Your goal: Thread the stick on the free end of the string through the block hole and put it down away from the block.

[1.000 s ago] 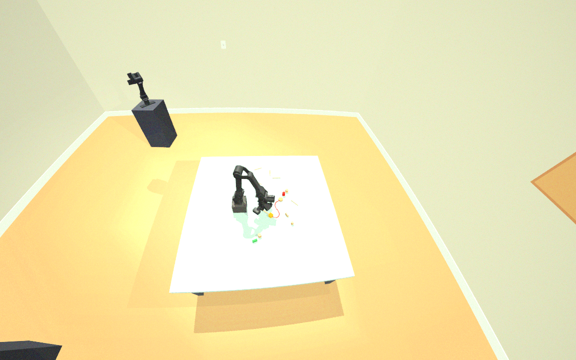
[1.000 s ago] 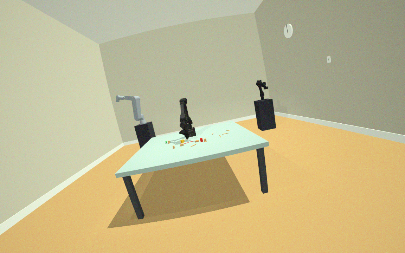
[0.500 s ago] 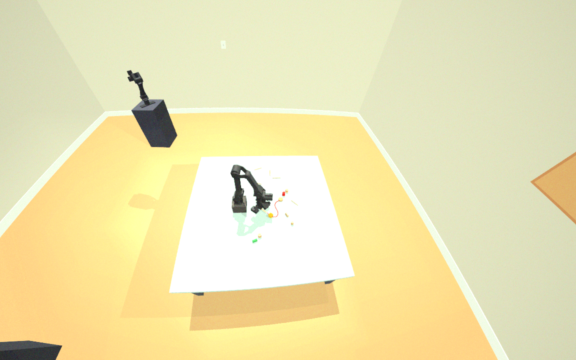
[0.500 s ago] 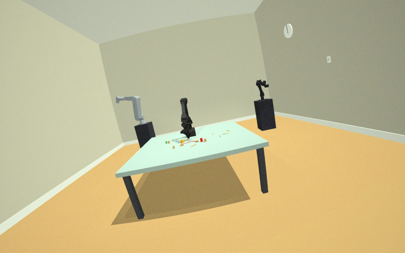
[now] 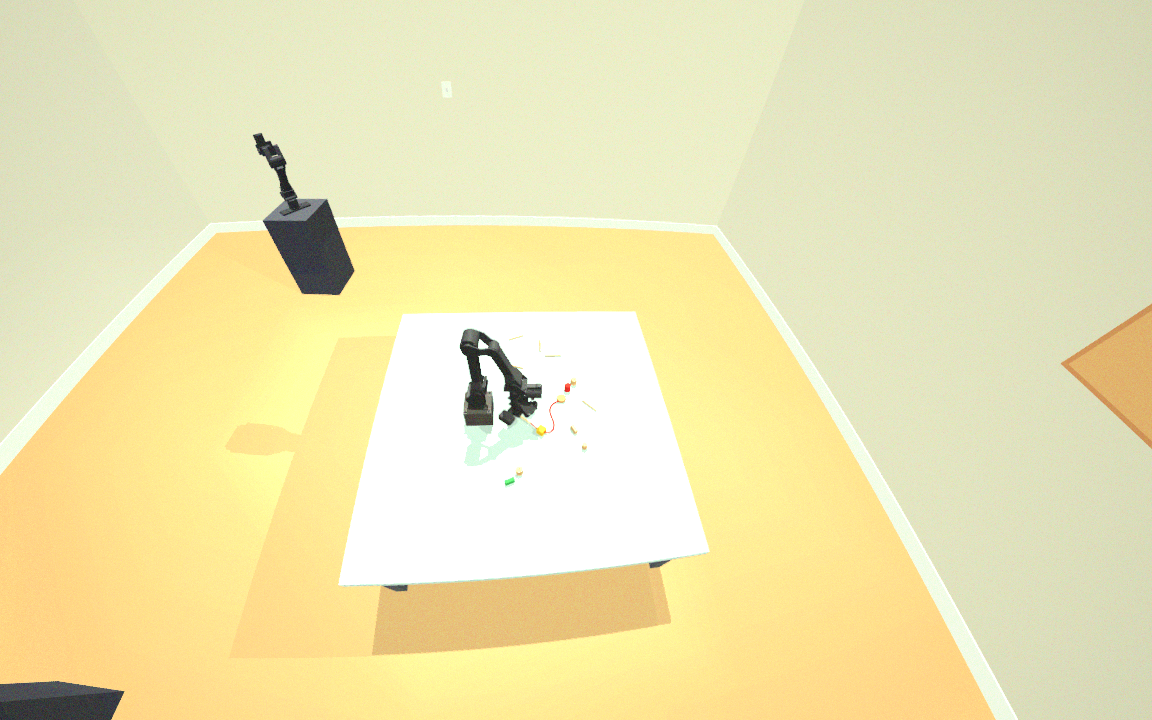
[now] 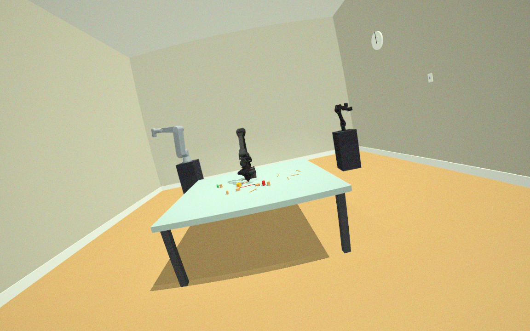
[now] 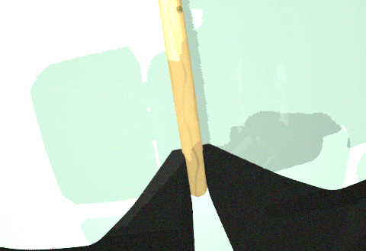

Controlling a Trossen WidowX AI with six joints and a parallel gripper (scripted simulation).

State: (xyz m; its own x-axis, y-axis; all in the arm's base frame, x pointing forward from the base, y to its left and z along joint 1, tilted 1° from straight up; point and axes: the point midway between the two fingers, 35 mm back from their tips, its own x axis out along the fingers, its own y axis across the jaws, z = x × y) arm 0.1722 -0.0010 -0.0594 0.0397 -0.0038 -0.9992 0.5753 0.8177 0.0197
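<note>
My gripper tip is 30 mm short of the thin wooden stick, 20 mm to the left of it and 10 mm below it. Also, from my gripper tip: red cylinder: 210 mm ahead, 150 mm to the left, 20 mm above; round wooden button: 180 mm ahead, 100 mm to the left; yellow cube: 100 mm ahead, 70 mm to the right, 10 mm above.
</note>
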